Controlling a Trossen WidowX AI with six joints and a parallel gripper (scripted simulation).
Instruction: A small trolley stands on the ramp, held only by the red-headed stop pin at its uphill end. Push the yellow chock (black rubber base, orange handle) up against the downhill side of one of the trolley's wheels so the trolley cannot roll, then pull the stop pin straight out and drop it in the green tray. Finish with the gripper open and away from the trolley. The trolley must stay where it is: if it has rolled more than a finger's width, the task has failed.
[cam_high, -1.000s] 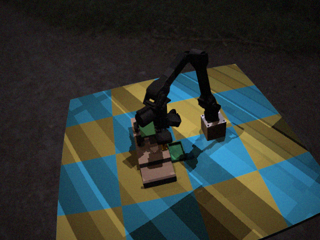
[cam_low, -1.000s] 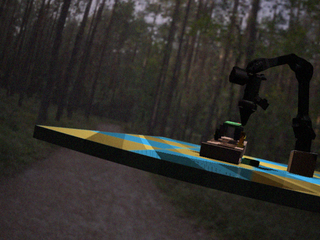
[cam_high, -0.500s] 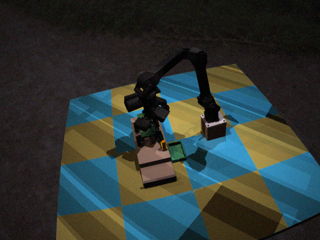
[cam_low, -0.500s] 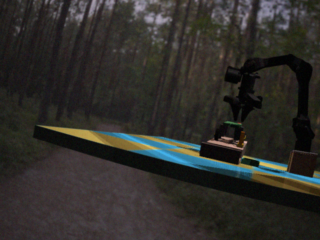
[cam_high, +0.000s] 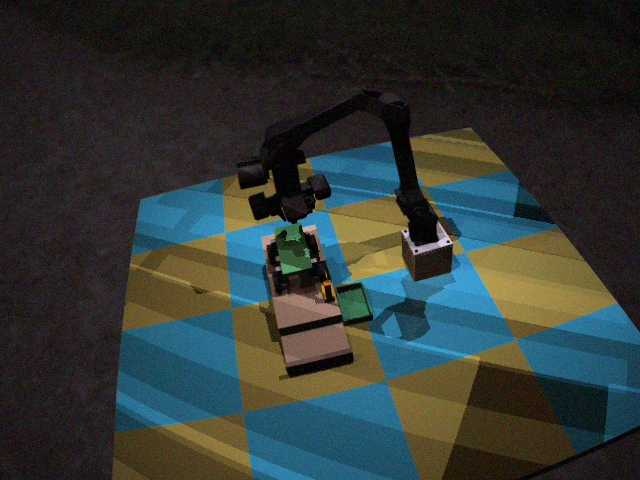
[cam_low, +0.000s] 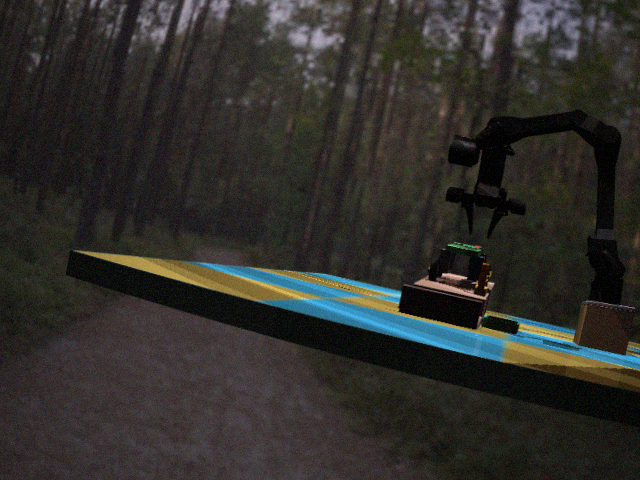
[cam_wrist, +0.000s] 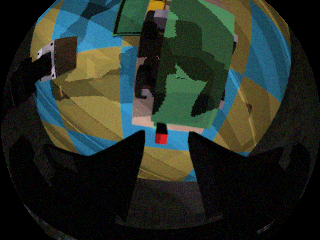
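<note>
Right now my gripper tip is 40 mm to the left of the red-headed stop pin and 60 mm above it. The rest, counted from my gripper tip: yellow chock 50 mm behind, 150 mm to the left, 110 mm below; green tray 110 mm behind, 150 mm to the left, 200 mm below; trolley 10 mm ahead, 60 mm to the left, 80 mm below.
</note>
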